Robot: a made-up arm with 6 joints.
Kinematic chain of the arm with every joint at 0, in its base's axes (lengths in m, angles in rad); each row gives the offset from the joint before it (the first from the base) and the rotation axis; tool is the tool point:
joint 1: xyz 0 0 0.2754 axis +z
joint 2: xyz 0 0 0 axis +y
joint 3: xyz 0 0 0.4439 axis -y
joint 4: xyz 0 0 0 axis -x
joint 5: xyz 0.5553 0 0 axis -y
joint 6: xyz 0 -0.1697 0 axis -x
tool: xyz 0 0 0
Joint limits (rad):
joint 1: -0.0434..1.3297
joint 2: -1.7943..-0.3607
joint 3: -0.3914..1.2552
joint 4: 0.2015..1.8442
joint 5: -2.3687..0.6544
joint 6: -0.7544..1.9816
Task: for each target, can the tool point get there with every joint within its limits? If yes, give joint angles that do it. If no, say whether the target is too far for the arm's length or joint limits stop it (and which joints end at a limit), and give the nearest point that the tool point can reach.
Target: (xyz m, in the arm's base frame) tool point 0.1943 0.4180 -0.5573
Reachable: no: joint limits stop it (at a limit: joint 1, joint 2, joint 3, joint 4) | nearest point 0.2568 0.3482 0.7076 | short by 1.268 m
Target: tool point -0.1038 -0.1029 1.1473
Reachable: yes | joints 0.3309 -0.7601 0.2279 1.1865 -1.7097 0.4391
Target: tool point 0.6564 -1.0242 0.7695
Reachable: no: too far | nearest point -0.0386 -0.8533 0.7695 | short by 0.716 m
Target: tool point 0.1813 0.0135 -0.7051
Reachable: no: joint limits stop it (at a limit: joint 1, joint 2, joint 3) | nearest point -0.2056 -0.9804 0.0626 | short by 1.314 m
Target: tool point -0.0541 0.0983 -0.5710
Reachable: no: joint limits stop it (at a limit: joint 1, joint 2, joint 3) | nearest point -0.9993 0.0661 0.0606 | short by 1.137 m
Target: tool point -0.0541 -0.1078 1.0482
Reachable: yes | joints 0.8166 -0.9718 -0.1396 1.3666 -0.7684 1.0834
